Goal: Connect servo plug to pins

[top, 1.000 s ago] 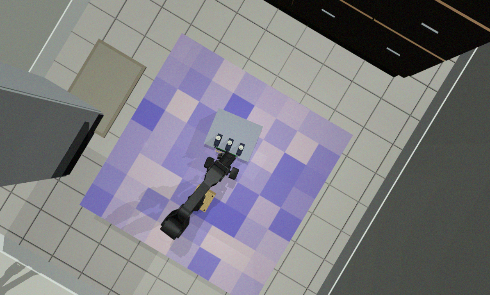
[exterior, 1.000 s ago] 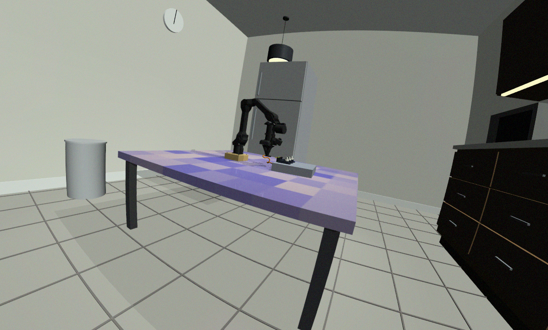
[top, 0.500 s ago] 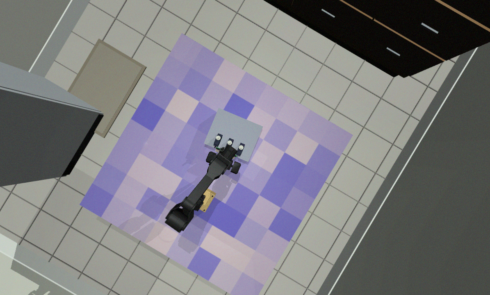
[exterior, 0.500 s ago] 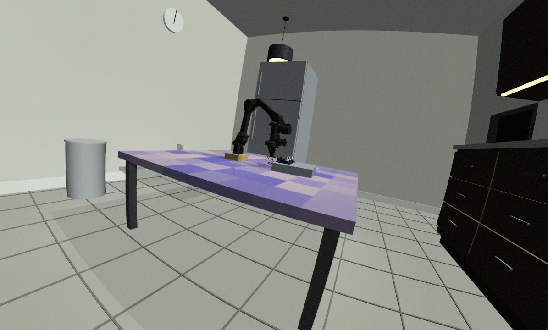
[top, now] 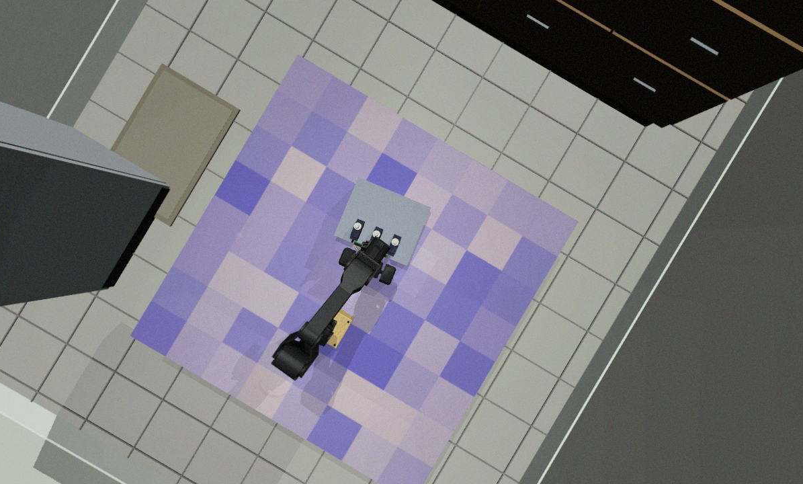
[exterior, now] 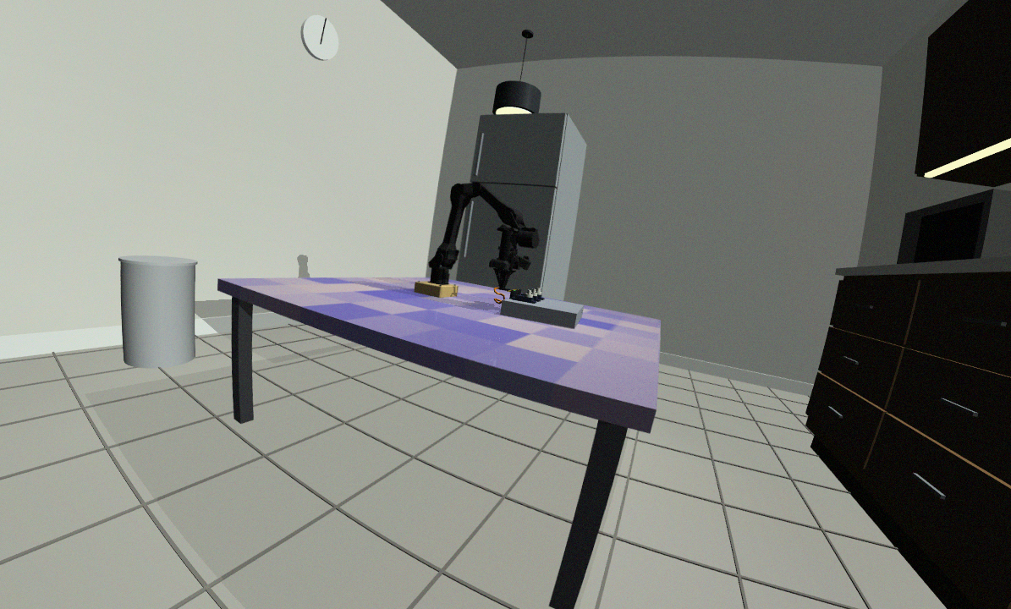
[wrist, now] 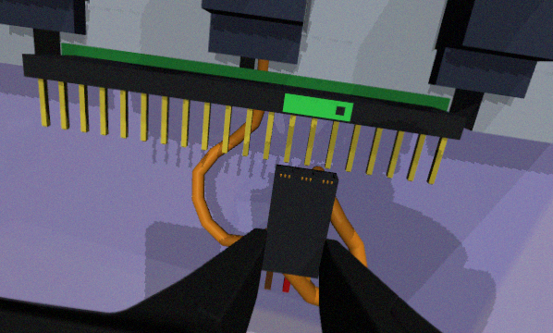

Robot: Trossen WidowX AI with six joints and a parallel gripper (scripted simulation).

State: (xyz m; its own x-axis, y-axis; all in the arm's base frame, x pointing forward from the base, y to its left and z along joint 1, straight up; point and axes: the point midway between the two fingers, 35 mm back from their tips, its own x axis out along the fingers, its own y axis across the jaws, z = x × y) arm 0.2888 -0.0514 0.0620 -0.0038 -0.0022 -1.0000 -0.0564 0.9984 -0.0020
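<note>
Now: gripper tip 5 cm short of the green band. The rest, counted from my gripper tip: dark dot: 5 cm ahead; pin header: 4 cm ahead, 2 cm to the left, 1 cm below; grey printed holder: 20 cm ahead, 5 cm below, 3 cm to the left.
</note>
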